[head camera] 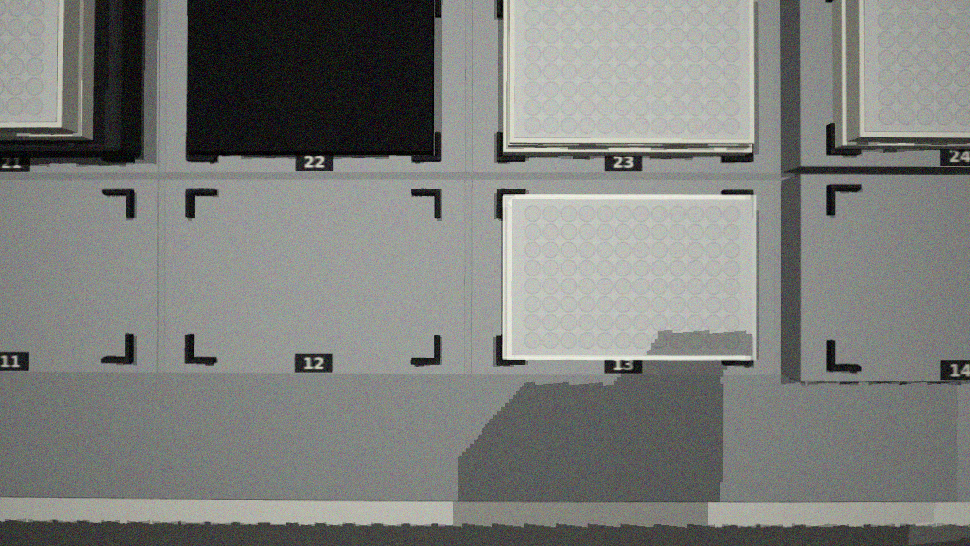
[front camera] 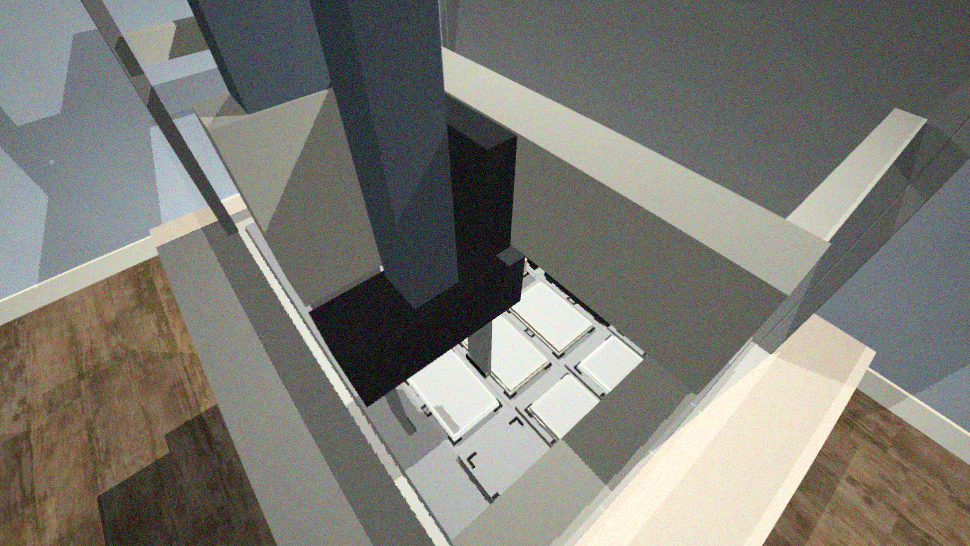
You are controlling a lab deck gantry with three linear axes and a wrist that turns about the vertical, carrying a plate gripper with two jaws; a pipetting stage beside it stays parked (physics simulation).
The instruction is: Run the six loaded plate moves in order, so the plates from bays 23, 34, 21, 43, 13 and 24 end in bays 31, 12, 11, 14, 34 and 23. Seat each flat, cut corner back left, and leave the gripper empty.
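Frame: origin at the robot's base, x left, y ahead, z down, level; centimetres.
Seen in the pictures: gripper, between the fingertips: (front camera: 442, 392).
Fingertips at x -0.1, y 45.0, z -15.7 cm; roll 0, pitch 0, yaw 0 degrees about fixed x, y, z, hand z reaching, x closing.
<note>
A point is followed by its place in that frame.
My gripper (front camera: 450, 404) @(x 0.0, y 45.0, z -15.7 cm) hangs from a dark blue column above the front of the deck, jaws apart, no plate showing between them. Its black body hides the left bays in the front view. White plates lie in bay 13 (front camera: 468, 400) @(x 5.1, y 42.5, z -1.5 cm) (head camera: 627, 271) @(x 4.6, y 39.0, z -1.4 cm), bay 23 (front camera: 517, 359) @(x 15.4, y 42.1, z -1.4 cm) (head camera: 627, 67) @(x 14.8, y 39.0, z -1.4 cm), bay 24 (front camera: 564, 406) @(x 14.7, y 52.6, z -2.9 cm) (head camera: 916, 67) @(x 14.1, y 52.1, z -2.9 cm) and bay 34 (front camera: 610, 362) @(x 25.4, y 52.4, z -2.9 cm). A plate (head camera: 23, 54) @(x 14.4, y 10.9, z -3.7 cm) stands raised at bay 21 on a black base. Bay 12 (head camera: 312, 271) @(x 4.6, y 22.7, z 0.0 cm) is bare, as are bay 14 (front camera: 502, 457) @(x 3.6, y 51.8, z -1.5 cm) (head camera: 902, 271) @(x 4.6, y 52.7, z -1.4 cm) and the visible part of bay 11 (head camera: 61, 271) @(x 4.5, y 9.2, z 0.0 cm). Bays 31 and 43 cannot be made out.
A black block (head camera: 308, 74) @(x 14.7, y 22.8, z -0.8 cm) fills bay 22. Another white plate (front camera: 553, 315) @(x 26.0, y 39.9, z -1.4 cm) lies at bay 33. Pale enclosure rails (front camera: 644, 176) surround the deck. A second dark blue column (front camera: 264, 54) @(x -2.7, y 34.4, z -49.5 cm) stands behind and left of the gripper column in the front view. Bay 24 adjoins a seam beside bay 23.
</note>
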